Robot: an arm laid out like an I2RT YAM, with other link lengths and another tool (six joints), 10 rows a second.
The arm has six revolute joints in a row. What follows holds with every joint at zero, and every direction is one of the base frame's. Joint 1 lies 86.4 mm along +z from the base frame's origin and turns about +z. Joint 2 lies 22.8 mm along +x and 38.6 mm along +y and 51.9 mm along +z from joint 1 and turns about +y. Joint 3 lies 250.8 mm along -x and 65.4 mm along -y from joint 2 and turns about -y. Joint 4 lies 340.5 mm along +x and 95.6 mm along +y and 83.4 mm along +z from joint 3 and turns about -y. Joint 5 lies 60.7 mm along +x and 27.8 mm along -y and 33.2 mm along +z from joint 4 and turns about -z. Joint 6 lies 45.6 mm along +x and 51.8 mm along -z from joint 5 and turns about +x. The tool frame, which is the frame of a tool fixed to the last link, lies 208 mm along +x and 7 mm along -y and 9 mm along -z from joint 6; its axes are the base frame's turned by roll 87.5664, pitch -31.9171 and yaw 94.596 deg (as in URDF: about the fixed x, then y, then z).
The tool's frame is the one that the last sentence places.
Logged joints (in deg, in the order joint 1, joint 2, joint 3, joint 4, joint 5, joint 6), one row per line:
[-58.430 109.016 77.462 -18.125 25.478 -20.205]
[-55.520 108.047 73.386 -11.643 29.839 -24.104]
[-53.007 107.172 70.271 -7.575 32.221 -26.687]
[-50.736 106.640 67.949 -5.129 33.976 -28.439]
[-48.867 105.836 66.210 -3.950 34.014 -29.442]
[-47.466 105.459 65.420 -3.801 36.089 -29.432]
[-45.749 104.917 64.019 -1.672 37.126 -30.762]
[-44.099 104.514 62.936 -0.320 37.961 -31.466]
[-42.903 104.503 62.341 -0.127 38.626 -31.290]
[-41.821 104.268 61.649 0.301 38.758 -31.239]
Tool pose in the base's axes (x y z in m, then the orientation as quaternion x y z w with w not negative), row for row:
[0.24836 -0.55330 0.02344 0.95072 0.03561 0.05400 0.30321]
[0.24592 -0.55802 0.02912 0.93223 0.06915 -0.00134 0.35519]
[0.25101 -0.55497 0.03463 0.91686 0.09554 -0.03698 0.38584]
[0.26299 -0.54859 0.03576 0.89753 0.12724 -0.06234 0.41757]
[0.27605 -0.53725 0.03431 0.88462 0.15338 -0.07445 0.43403]
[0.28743 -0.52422 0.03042 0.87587 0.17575 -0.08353 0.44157]
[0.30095 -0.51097 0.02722 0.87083 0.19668 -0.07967 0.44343]
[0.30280 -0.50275 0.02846 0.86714 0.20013 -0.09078 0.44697]
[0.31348 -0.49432 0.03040 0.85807 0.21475 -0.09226 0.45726]
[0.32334 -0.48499 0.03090 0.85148 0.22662 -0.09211 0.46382]
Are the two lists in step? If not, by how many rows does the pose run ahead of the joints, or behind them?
The pose runs 2 rows behind the joints: the pose in row i belongs to the joints in row i - 2.
